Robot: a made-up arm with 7 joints. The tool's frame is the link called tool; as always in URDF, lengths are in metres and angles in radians. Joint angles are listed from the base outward.
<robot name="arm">
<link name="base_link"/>
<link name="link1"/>
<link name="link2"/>
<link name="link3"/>
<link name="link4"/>
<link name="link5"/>
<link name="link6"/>
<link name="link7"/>
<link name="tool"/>
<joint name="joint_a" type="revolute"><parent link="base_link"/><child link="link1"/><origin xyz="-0.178 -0.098 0.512" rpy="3.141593 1.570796 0"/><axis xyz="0 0 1"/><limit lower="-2.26" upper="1.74"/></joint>
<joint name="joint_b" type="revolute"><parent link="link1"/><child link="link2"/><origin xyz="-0.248 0.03 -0.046" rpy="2.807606 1.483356 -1.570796"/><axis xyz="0 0 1"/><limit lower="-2.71" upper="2.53"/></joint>
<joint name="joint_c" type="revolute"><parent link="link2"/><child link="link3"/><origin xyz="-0.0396 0.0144 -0.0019" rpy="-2.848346 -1.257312 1.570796"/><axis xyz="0 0 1"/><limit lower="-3.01" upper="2.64"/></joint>
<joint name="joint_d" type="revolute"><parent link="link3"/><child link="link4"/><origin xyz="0.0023 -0.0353 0.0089" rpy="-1.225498 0.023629 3.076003"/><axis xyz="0 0 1"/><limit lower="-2.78" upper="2.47"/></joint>
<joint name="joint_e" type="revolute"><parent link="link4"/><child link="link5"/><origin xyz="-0.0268 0.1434 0.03" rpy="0.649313 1.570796 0"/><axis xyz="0 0 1"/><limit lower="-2.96" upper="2.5"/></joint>
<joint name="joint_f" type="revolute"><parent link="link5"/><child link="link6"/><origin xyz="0.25 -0.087 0.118" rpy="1.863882 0.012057 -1.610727"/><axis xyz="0 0 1"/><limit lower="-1.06" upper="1.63"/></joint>
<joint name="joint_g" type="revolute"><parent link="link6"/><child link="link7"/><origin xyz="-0.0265 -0.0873 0.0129" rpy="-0.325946 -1.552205 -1.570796"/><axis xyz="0 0 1"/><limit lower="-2.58" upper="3.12"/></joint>
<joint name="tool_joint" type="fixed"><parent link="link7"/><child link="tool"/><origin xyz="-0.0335 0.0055 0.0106" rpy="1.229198 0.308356 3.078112"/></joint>
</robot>
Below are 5 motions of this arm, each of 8 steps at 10 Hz.
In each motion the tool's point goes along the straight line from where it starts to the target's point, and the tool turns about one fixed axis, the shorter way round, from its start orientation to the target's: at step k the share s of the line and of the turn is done. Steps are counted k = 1, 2, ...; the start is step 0. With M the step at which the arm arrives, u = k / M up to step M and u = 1 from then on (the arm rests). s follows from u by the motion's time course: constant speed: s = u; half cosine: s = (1 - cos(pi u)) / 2; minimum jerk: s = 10 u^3 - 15 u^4 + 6 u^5.
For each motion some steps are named. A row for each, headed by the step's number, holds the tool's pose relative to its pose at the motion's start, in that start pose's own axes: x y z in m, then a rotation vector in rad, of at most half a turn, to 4 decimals.
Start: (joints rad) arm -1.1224 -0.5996 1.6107 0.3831 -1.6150 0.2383 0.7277
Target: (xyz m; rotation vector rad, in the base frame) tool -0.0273 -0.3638 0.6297 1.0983 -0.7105 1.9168
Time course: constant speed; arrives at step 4
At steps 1, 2, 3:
1: -0.0118 0.0073 -0.0399 0.1154 -0.0032 0.1212
2: -0.0235 0.0147 -0.0798 0.2308 -0.0064 0.2424
3: -0.0353 0.0220 -0.1196 0.3462 -0.0096 0.3636

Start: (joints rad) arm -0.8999 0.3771 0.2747 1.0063 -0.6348 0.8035 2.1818
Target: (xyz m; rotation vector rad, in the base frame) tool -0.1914 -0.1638 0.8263 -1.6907 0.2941 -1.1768
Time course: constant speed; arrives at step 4
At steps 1, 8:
1: -0.0492 0.0131 0.0063 -0.0528 -0.0953 -0.2323
8: -0.1966 0.0526 0.0254 -0.2112 -0.3811 -0.9294

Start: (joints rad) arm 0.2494 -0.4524 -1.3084 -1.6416 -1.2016 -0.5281 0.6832
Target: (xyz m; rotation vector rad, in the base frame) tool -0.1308 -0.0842 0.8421 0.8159 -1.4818 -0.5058
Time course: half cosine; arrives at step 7
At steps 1, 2, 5, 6, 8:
1: -0.0017 0.0022 -0.0102 -0.0145 0.0186 -0.0051
2: -0.0063 0.0083 -0.0386 -0.0552 0.0708 -0.0192
5: -0.0271 0.0359 -0.1664 -0.2381 0.3051 -0.0829
6: -0.0317 0.0421 -0.1949 -0.2788 0.3572 -0.0971
8: -0.0333 0.0442 -0.2050 -0.2933 0.3758 -0.1021

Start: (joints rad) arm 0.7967 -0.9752 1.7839 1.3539 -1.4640 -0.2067 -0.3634
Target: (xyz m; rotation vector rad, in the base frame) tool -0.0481 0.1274 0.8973 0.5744 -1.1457 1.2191
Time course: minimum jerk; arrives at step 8
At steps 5, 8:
5: -0.1106 0.0605 0.0703 -0.8944 -0.7255 0.2686
8: -0.1526 0.0835 0.0970 -1.2341 -1.0009 0.3705

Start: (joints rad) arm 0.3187 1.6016 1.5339 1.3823 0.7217 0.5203 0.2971
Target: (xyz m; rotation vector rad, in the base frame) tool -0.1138 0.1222 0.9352 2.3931 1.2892 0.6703
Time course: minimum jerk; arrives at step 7
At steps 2, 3, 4, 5, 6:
2: -0.0087 0.0003 -0.0173 -0.0125 -0.0248 -0.0348
3: -0.0221 0.0009 -0.0440 -0.0319 -0.0630 -0.0884
4: -0.0379 0.0015 -0.0755 -0.0548 -0.1082 -0.1518
5: -0.0513 0.0020 -0.1022 -0.0741 -0.1464 -0.2054
6: -0.0586 0.0023 -0.1167 -0.0846 -0.1672 -0.2346

